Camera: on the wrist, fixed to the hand. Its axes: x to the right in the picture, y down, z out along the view.
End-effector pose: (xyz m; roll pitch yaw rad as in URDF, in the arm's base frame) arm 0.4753 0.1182 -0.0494 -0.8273 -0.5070 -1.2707
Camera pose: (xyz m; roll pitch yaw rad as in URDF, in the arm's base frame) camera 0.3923 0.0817 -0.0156 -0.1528 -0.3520 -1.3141
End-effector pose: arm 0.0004 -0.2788 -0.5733 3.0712 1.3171 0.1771
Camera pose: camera 0.0341 -0.1892 -0.5869 -2.7417 1.1694 -0.0188
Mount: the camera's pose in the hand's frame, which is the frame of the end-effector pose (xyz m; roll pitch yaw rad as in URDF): 0.0255 -0.0790 -0.0497 0.6622 0.1346 0.0866
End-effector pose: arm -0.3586 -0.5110 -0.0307 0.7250 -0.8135 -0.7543
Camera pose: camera -0.3163 -0.5867 -0.0737 1.2307 -0.7580 -0.5418
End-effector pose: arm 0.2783 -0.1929 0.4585 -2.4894 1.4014 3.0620
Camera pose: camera 0.1855 -0.2182 0.4481 -2.4167 1.3013 2.4655
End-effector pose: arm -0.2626 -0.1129 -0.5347 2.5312 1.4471 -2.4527
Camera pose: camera -0.2023 -0.1840 -0.5606 -3.0721 1.2873 -2.4288
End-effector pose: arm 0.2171 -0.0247 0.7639 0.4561 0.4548 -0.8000
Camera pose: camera 0.1736 -0.0503 0.6814 1.1878 0.5329 -0.6414
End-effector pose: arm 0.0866 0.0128 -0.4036 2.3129 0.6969 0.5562
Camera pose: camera 0.0422 0.0912 -0.4389 2.9971 0.5418 0.6040
